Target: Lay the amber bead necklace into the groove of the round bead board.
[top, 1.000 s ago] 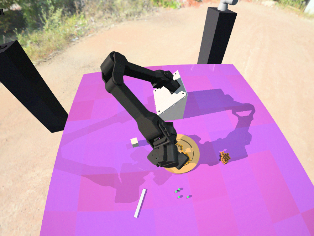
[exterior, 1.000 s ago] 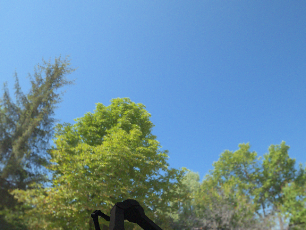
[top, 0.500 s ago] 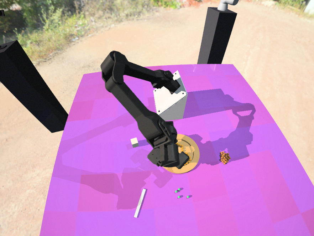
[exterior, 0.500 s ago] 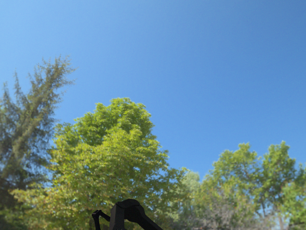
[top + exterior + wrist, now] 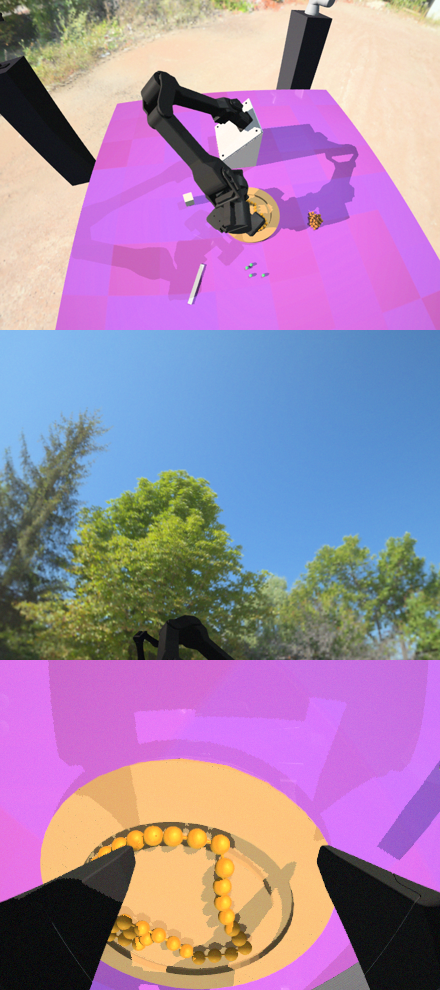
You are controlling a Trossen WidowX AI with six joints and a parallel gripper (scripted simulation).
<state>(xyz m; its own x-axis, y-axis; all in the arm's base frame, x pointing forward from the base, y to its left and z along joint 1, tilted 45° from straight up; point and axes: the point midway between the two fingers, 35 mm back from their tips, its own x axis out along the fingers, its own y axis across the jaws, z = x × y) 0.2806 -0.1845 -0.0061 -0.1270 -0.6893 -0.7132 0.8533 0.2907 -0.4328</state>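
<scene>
The round tan bead board is 10 mm behind my gripper tip, 60 mm to the left of it and 10 mm below it. Also, from my gripper tip: small cream cube: 110 mm behind, 130 mm to the right; then white bar: 160 mm ahead, 160 mm to the right, 20 mm below.
</scene>
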